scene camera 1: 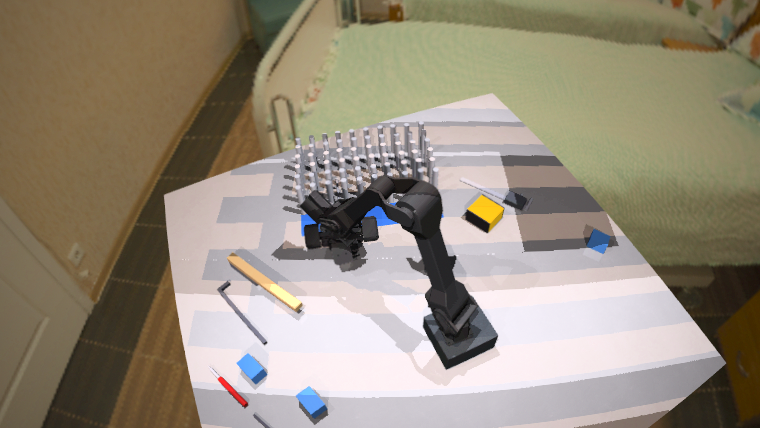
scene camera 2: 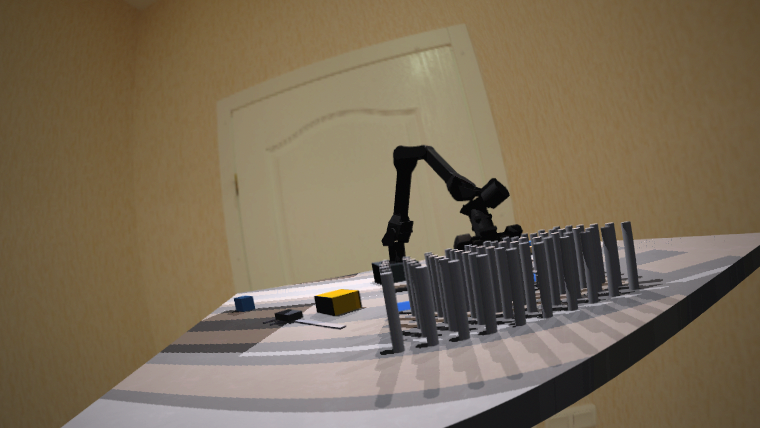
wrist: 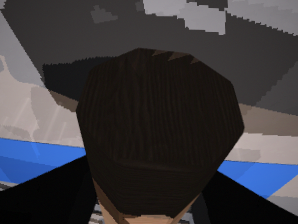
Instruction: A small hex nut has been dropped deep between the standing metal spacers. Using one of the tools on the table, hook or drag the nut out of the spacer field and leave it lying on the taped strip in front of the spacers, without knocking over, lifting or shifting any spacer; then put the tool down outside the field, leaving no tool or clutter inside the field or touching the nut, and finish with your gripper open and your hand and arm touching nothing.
Scene:
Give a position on a wooden stick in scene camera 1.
253, 275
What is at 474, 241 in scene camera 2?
My gripper.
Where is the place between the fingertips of my gripper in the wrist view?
At 146, 166

